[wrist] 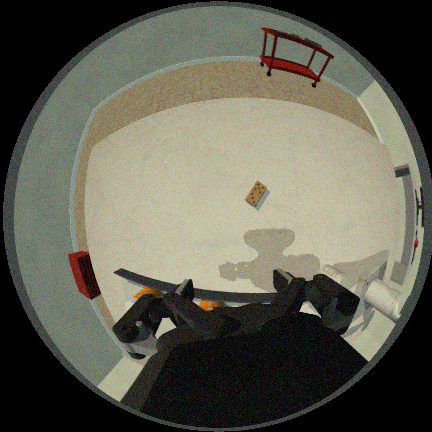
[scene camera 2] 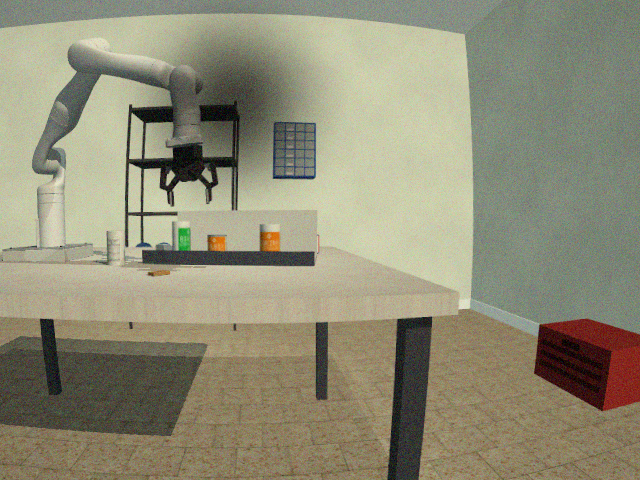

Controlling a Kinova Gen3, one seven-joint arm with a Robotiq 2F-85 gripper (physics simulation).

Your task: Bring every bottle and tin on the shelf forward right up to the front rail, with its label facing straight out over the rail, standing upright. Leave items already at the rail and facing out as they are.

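Frame: origin at the arm's base, x back, y right, z up, level; millimetres.
Seen in the pictures: gripper, fingertip midpoint: (wrist: 233, 283) (scene camera 2: 190, 205); arm's base, link origin: (wrist: 369, 289) (scene camera 2: 52, 246).
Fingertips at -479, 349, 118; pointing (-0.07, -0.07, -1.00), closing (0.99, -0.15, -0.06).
Offsets run from my fingertips to a thing's top centre, as dx, dy, dz. "spot": to the spot under its first point.
My gripper (scene camera 2: 190, 201) (wrist: 233, 283) is open and empty, high above the left part of the low shelf. The shelf's dark front rail {-93, -85, -122} (scene camera 2: 227, 258) (wrist: 235, 296) hides the items' bases. A green-labelled bottle {spot: +17, -248, -90} (scene camera 2: 184, 237) stands upright at the left, its label towards the right of its visible face, with a pale strip on its left; it is hidden in the wrist view. A short orange tin {-78, -121, -79} (scene camera 2: 216, 243) (wrist: 211, 304) stands upright in the middle. A taller orange bottle {spot: -215, -50, -93} (scene camera 2: 269, 240) (wrist: 148, 292) with a white cap stands upright at the right. Their exact gaps to the rail are unclear.
A white bottle {+217, -144, -65} (scene camera 2: 114, 248) stands on the table (scene camera 2: 310, 304) left of the shelf. A brown perforated block {+74, +98, -153} (scene camera 2: 159, 272) (wrist: 257, 194) lies before the rail. The arm's base (scene camera 2: 50, 222) is at the left. A red cabinet (scene camera 2: 573, 364) (wrist: 84, 275) stands on the floor.
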